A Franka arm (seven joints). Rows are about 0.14 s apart.
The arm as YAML. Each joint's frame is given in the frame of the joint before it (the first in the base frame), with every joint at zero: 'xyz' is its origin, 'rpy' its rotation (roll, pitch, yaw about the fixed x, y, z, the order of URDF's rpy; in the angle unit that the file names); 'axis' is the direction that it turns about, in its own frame. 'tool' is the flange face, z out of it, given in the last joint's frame.
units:
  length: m
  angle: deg
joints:
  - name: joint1
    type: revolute
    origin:
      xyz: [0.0, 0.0, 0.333]
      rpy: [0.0, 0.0, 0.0]
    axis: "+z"
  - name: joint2
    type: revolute
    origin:
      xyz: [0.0, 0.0, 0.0]
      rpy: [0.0, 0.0, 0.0]
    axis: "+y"
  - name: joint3
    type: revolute
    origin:
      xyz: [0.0, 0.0, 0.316]
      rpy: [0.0, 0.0, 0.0]
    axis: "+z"
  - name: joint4
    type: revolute
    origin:
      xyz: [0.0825, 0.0, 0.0]
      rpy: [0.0, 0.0, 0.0]
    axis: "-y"
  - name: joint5
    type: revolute
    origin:
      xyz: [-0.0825, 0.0, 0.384]
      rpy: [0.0, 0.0, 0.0]
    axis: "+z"
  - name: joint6
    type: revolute
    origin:
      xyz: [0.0, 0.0, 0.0]
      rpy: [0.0, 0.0, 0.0]
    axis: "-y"
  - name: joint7
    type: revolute
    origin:
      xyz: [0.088, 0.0, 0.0]
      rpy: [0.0, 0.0, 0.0]
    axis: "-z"
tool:
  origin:
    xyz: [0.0, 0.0, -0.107]
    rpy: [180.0, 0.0, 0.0]
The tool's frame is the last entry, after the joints.
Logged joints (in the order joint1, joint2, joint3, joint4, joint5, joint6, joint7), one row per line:
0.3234, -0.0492, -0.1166, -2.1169, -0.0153, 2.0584, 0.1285
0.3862, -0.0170, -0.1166, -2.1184, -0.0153, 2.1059, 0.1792
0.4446, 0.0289, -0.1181, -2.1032, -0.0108, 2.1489, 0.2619
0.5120, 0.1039, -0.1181, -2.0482, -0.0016, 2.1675, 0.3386
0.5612, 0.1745, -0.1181, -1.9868, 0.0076, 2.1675, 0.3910
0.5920, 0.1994, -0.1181, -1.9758, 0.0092, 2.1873, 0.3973
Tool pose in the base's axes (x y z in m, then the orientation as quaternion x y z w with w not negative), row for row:
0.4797, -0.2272, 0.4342, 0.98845, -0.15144, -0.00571, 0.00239
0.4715, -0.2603, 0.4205, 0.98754, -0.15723, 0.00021, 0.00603
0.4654, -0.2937, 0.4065, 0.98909, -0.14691, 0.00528, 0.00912
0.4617, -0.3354, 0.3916, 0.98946, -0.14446, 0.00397, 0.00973
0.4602, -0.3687, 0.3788, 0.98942, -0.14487, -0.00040, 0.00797
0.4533, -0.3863, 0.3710, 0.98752, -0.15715, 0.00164, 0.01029
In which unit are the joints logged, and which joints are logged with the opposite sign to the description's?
The joints are logged in radians. Opposite sign: joint1, joint7.
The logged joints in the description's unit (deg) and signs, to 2 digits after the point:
-18.53, -2.82, -6.68, -121.29, -0.88, 117.94, -7.36
-22.13, -0.97, -6.68, -121.38, -0.88, 120.66, -10.27
-25.47, 1.66, -6.77, -120.50, -0.62, 123.12, -15.01
-29.34, 5.95, -6.77, -117.35, -0.09, 124.19, -19.40
-32.15, 10.00, -6.77, -113.84, 0.44, 124.19, -22.40
-33.92, 11.42, -6.77, -113.21, 0.53, 125.32, -22.76

